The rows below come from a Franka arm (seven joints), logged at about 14 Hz.
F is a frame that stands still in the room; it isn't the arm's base.
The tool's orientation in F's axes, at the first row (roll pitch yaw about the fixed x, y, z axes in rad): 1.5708, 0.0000, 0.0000
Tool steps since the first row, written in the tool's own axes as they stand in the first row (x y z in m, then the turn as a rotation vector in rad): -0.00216, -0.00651, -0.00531, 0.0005, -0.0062, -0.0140; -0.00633, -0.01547, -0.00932, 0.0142, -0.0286, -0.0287; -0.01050, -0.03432, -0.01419, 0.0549, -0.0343, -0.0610; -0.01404, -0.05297, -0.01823, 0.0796, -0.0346, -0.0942; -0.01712, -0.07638, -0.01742, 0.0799, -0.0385, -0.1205; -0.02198, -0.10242, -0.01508, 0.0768, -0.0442, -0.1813; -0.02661, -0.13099, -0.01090, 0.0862, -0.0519, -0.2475; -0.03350, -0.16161, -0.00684, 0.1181, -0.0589, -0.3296; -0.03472, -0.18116, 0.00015, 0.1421, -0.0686, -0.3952
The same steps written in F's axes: -0.00216, 0.00531, -0.00651, 0.0005, 0.0140, -0.0062; -0.00633, 0.00932, -0.01547, 0.0142, 0.0287, -0.0286; -0.01050, 0.01419, -0.03432, 0.0549, 0.0610, -0.0343; -0.01404, 0.01823, -0.05297, 0.0796, 0.0942, -0.0346; -0.01712, 0.01742, -0.07638, 0.0799, 0.1205, -0.0385; -0.02198, 0.01508, -0.10242, 0.0768, 0.1813, -0.0442; -0.02661, 0.01090, -0.13099, 0.0862, 0.2475, -0.0519; -0.03350, 0.00684, -0.16161, 0.1181, 0.3296, -0.0589; -0.03472, -0.00015, -0.18116, 0.1421, 0.3952, -0.0686
